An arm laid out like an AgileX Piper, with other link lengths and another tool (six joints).
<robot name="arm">
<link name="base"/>
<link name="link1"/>
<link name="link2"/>
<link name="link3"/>
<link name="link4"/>
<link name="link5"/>
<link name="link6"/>
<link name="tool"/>
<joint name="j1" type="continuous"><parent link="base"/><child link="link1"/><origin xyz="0 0 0.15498" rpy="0 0 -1.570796"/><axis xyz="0 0 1"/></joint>
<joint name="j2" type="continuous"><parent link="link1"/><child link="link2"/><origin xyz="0 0 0" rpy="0 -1.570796 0"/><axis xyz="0 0 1"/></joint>
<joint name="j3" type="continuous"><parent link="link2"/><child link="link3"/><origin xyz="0.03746 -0.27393 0" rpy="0 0 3.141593"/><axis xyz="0 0 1"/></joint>
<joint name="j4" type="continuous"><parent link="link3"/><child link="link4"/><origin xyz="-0.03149 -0.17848 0" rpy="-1.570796 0 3.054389"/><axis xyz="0 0 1"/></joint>
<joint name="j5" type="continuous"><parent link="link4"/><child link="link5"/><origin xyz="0 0 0" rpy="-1.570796 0 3.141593"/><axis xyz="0 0 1"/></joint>
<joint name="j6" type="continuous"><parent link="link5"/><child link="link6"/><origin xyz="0 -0.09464 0" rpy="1.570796 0 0"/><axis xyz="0 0 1"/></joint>
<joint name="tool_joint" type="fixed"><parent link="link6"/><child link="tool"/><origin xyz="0.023 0.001 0.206" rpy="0 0.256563 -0.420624"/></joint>
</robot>
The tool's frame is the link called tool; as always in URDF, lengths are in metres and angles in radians. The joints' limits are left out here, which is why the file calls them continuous.
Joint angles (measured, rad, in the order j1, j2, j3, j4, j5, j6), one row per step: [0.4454 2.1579 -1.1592 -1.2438 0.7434 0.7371]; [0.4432 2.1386 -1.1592 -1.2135 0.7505 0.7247]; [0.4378 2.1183 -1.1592 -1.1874 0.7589 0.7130]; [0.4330 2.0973 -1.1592 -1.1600 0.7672 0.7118]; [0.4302 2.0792 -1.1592 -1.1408 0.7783 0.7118]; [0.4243 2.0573 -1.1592 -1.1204 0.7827 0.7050]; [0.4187 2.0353 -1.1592 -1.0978 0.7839 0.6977]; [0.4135 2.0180 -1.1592 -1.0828 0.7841 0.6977]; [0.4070 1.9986 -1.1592 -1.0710 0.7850 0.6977]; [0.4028 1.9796 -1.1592 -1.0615 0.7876 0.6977]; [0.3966 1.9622 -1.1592 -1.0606 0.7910 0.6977]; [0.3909 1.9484 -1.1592 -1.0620 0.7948 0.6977]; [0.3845 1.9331 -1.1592 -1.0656 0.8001 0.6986]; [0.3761 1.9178 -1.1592 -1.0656 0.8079 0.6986]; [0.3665 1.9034 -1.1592 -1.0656 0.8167 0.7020]
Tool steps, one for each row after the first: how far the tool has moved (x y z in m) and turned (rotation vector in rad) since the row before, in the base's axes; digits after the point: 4 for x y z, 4 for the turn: [-0.0035 -0.0014 0.0044 0.0130 -0.0038 -0.0212]; [-0.0030 -0.0029 0.0053 0.0108 -0.0057 -0.0221]; [-0.0033 -0.0022 0.0050 0.0178 -0.0105 -0.0297]; [-0.0026 -0.0024 0.0052 0.0104 -0.0101 -0.0239]; [-0.0018 -0.0017 0.0056 0.0149 -0.0105 -0.0186]; [-0.0019 -0.0006 0.0050 0.0188 -0.0101 -0.0172]; [-0.0010 -0.0006 0.0041 0.0166 -0.0115 -0.0159]; [-0.0004 -0.0013 0.0053 0.0149 -0.0142 -0.0152]; [-0.0003 -0.0010 0.0056 0.0120 -0.0142 -0.0123]; [0.0006 -0.0026 0.0063 0.0049 -0.0150 -0.0090]; [0.0006 -0.0029 0.0054 0.0016 -0.0123 -0.0073]; [0.0007 -0.0036 0.0063 0.0000 -0.0144 -0.0083]; [-0.0005 -0.0049 0.0060 0.0003 -0.0123 -0.0137]; [-0.0010 -0.0056 0.0057 0.0011 -0.0128 -0.0180]
